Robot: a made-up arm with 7 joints. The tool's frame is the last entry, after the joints. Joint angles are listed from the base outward.
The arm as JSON. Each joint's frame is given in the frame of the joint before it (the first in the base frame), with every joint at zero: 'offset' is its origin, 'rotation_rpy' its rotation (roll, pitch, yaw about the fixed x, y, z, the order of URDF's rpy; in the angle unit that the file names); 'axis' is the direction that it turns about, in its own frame. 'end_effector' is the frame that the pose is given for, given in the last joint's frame.
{
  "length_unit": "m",
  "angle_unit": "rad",
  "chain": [
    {
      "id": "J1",
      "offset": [
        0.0,
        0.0,
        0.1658
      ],
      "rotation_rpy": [
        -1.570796,
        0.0,
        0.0
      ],
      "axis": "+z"
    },
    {
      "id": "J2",
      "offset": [
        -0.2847,
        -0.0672,
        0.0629
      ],
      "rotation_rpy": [
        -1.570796,
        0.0,
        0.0
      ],
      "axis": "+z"
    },
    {
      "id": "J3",
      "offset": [
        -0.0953,
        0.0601,
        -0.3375
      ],
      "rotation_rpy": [
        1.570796,
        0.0,
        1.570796
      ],
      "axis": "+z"
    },
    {
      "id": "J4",
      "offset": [
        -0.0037,
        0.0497,
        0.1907
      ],
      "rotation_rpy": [
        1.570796,
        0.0,
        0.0
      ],
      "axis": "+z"
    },
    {
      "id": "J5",
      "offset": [
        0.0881,
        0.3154,
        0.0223
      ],
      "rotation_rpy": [
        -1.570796,
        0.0,
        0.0
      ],
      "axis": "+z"
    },
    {
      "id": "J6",
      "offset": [
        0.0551,
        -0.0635,
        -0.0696
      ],
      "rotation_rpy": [
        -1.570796,
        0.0,
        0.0
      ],
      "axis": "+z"
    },
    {
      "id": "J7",
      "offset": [
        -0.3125,
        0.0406,
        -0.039
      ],
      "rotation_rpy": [
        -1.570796,
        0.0,
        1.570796
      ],
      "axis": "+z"
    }
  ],
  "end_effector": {
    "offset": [
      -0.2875,
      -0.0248,
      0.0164
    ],
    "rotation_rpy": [
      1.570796,
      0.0,
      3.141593
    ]
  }
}
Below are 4 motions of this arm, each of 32 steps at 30 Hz.
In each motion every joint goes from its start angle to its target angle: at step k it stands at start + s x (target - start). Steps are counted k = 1, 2, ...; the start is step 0. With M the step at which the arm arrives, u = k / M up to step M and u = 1 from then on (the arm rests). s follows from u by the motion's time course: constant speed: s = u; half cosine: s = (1 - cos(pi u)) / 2; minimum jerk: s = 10 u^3 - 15 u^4 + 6 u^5.
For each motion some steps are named. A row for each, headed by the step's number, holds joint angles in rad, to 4 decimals.
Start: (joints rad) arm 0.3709 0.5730 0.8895 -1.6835 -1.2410 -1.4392 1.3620
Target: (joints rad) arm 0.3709 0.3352 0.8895 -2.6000 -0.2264 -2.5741 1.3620
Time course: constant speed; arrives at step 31
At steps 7, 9, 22, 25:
7: 0.3709 0.5193 0.8895 -1.8905 -1.0119 -1.6955 1.3620
9: 0.3709 0.5040 0.8895 -1.9496 -0.9464 -1.7687 1.3620
22: 0.3709 0.4042 0.8895 -2.3339 -0.5210 -2.2446 1.3620
25: 0.3709 0.3812 0.8895 -2.4226 -0.4228 -2.3544 1.3620

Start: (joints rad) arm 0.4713 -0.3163 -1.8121 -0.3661 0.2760 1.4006 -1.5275
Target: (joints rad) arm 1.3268 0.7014 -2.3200 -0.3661 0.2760 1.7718 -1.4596
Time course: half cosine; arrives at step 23
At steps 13, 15, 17, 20, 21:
13: 0.9861 0.2961 -2.1177 -0.3661 0.2760 1.6240 -1.4866
15: 1.0958 0.4267 -2.1829 -0.3661 0.2760 1.6716 -1.4779
17: 1.1910 0.5399 -2.2394 -0.3661 0.2760 1.7129 -1.4704
20: 1.2914 0.6593 -2.2990 -0.3661 0.2760 1.7564 -1.4624
21: 1.3109 0.6825 -2.3106 -0.3661 0.2760 1.7649 -1.4609

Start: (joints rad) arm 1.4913 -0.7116 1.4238 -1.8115 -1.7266 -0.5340 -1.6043
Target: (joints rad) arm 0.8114 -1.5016 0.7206 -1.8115 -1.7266 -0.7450 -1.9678
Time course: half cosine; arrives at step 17
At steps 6, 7, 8, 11, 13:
6: 1.3029 -0.9305 1.2289 -1.8115 -1.7266 -0.5925 -1.7050
7: 1.2444 -0.9985 1.1684 -1.8115 -1.7266 -0.6106 -1.7363
8: 1.1827 -1.0702 1.1046 -1.8115 -1.7266 -0.6298 -1.7693
11: 0.9998 -1.2827 0.9155 -1.8115 -1.7266 -0.6865 -1.8671
13: 0.9001 -1.3985 0.8124 -1.8115 -1.7266 -0.7175 -1.9204

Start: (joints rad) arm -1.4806 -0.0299 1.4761 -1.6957 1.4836 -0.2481 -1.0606
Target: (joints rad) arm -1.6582 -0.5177 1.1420 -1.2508 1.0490 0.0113 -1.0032
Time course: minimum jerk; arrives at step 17
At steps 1, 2, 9, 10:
1: -1.4809 -0.0308 1.4755 -1.6949 1.4828 -0.2476 -1.0605
2: -1.4830 -0.0365 1.4716 -1.6897 1.4777 -0.2446 -1.0598
9: -1.5792 -0.3006 1.2907 -1.4488 1.2424 -0.1041 -1.0287
10: -1.5982 -0.3528 1.2549 -1.4012 1.1959 -0.0764 -1.0226

